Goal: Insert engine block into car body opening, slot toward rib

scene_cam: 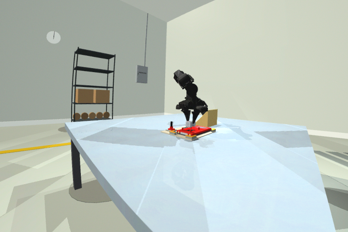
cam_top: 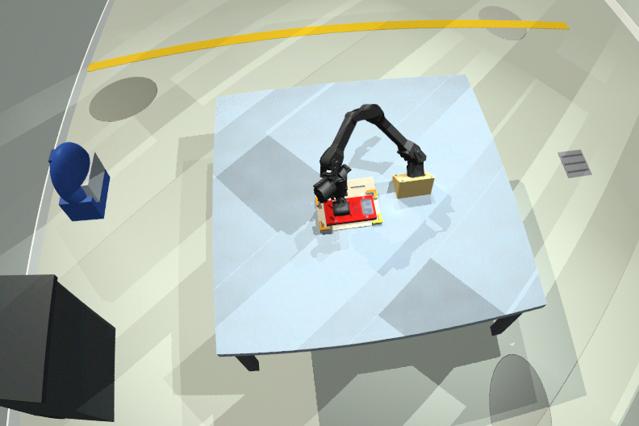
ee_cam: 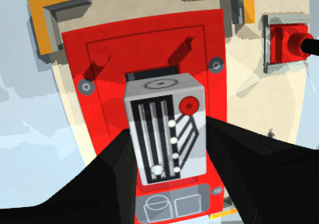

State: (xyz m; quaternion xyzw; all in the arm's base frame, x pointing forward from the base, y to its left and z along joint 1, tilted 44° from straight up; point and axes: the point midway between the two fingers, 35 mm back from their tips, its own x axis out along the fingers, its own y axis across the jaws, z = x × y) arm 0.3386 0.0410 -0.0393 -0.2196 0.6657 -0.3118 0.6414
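Right now my gripper tip is 10 mm above the grey engine block. The rest, counted from my gripper tip: beige fixture plate 50 mm below, 30 mm behind, 20 mm to the right.
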